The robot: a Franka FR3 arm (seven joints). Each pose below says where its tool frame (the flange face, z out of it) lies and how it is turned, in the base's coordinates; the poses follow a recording.
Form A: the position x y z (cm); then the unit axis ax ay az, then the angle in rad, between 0 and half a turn.
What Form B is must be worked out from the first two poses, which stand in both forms.
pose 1, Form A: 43.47 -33.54 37.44 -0.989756 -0.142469 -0.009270 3.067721
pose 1, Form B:
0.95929 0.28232 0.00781 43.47
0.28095 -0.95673 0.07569 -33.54
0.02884 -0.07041 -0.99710 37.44
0 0 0 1

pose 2, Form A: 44.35 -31.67 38.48 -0.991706 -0.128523 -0.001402 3.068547
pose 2, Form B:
0.96700 0.25468 -0.00660 44.35
0.25447 -0.96434 0.07274 -31.67
0.01216 -0.07202 -0.99733 38.48
0 0 0 1

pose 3, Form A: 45.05 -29.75 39.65 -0.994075 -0.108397 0.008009 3.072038
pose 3, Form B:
0.97640 0.21469 -0.02344 45.05
0.21581 -0.97411 0.06735 -29.75
-0.00837 -0.07082 -0.99745 39.65
0 0 0 1

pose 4, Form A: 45.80 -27.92 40.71 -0.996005 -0.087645 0.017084 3.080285
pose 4, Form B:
0.98407 0.17338 -0.03937 45.80
0.17547 -0.98277 0.05803 -27.92
-0.02863 -0.06402 -0.99754 40.71
0 0 0 1

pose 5, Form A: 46.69 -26.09 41.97 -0.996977 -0.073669 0.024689 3.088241
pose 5, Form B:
0.98794 0.14547 -0.05312 46.69
0.14810 -0.98773 0.04953 -26.09
-0.04527 -0.05680 -0.99736 41.97
0 0 0 1

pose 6, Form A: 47.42 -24.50 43.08 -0.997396 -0.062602 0.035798 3.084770
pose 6, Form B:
0.98961 0.12274 -0.07491 47.42
0.12681 -0.99055 0.05217 -24.50
-0.06780 -0.06112 -0.99583 43.08
0 0 0 1

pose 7, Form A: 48.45 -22.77 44.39 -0.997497 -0.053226 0.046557 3.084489
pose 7, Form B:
0.99001 0.10344 -0.09584 48.45
0.10876 -0.99271 0.05198 -22.77
-0.08977 -0.06188 -0.99404 44.39
0 0 0 1

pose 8, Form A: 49.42 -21.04 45.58 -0.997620 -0.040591 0.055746 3.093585
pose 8, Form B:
0.99049 0.07827 -0.11311 49.42
0.08362 -0.99555 0.04335 -21.04
-0.10921 -0.05240 -0.99264 45.58
0 0 0 1

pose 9, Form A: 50.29 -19.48 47.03 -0.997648 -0.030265 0.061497 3.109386
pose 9, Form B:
0.99061 0.05839 -0.12365 50.29
0.06235 -0.99765 0.02840 -19.48
-0.12170 -0.03585 -0.99192 47.03
0 0 0 1

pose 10, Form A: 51.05 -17.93 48.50 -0.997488 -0.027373 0.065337 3.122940
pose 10, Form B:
0.98996 0.05339 -0.13084 51.05
0.05582 -0.99833 0.01503 -17.93
-0.12982 -0.02218 -0.99129 48.50
0 0 0 1

